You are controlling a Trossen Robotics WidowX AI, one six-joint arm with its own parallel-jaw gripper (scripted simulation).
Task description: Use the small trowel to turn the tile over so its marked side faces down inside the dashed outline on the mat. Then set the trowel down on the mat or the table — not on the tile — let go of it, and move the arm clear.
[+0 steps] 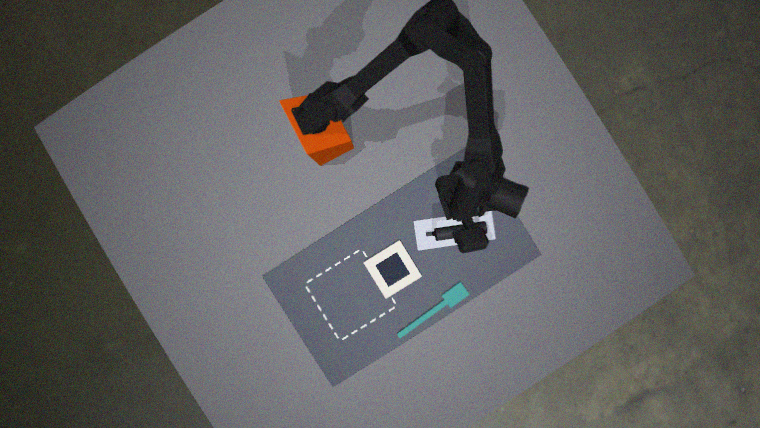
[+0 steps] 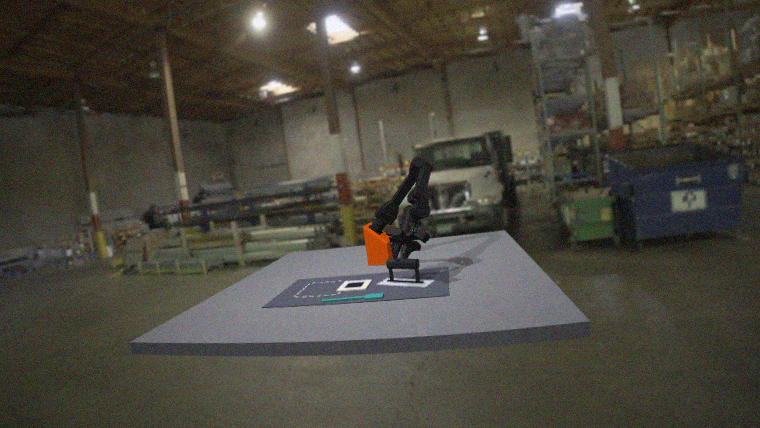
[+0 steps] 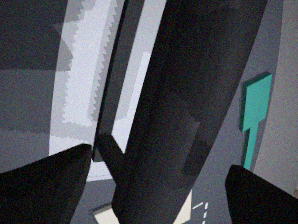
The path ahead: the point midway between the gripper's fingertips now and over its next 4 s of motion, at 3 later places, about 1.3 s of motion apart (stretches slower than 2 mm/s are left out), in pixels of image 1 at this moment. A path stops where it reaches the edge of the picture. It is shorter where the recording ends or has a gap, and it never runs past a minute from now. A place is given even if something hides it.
My gripper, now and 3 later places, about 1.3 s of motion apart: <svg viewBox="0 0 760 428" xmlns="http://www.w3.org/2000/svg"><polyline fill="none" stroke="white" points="452,230 451,234 449,241 451,251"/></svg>
